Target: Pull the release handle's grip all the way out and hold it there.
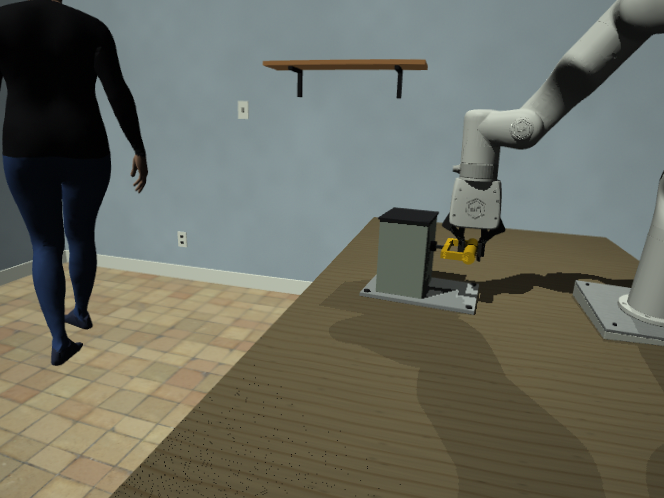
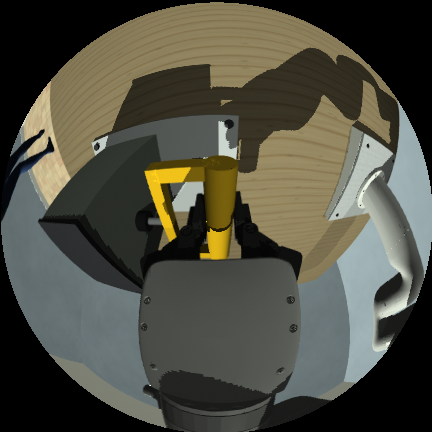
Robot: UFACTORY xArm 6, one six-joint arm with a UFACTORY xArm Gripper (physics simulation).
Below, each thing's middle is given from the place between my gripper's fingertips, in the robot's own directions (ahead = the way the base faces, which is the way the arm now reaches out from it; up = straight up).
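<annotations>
My gripper's 8 cm above the grey base plate (image 1: pixel 450 295) and 10 cm short of it.
</annotations>
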